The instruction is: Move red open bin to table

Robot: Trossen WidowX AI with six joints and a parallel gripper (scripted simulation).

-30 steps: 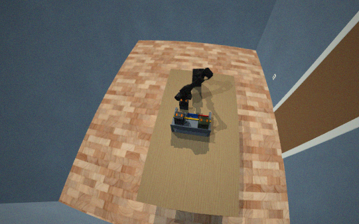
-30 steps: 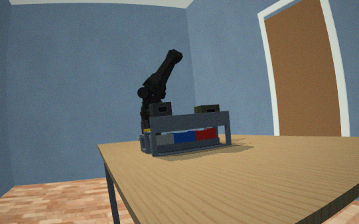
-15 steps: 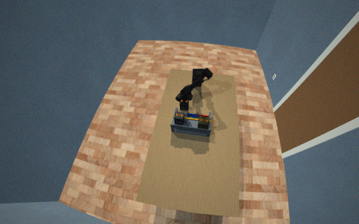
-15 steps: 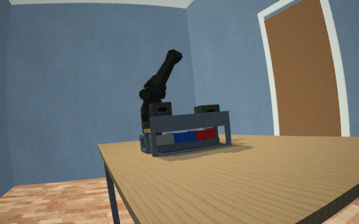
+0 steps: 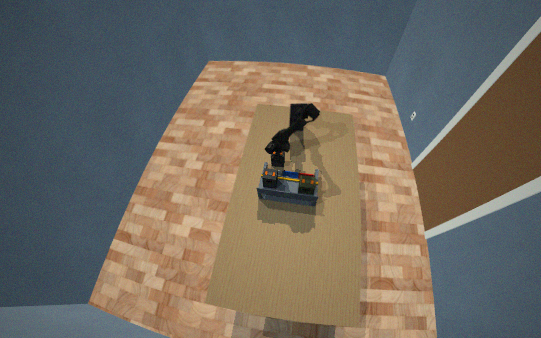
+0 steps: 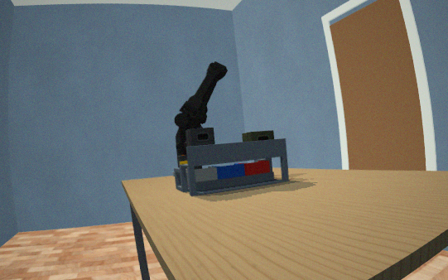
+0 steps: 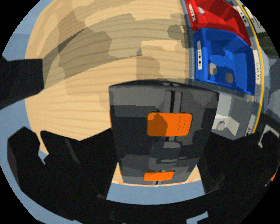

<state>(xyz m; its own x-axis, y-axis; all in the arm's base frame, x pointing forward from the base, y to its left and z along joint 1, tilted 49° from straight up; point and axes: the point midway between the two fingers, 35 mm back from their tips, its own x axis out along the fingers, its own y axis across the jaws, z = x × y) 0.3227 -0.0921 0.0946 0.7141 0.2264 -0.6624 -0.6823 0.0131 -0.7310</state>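
Right now my hand is 10 cm short of the red bin, 24 cm to the right of it and 8 cm above it. Round my hand: blue bin: 12 cm ahead, 13 cm to the left, 8 cm below; grey bin: 15 cm ahead, 2 cm to the left, 8 cm below.
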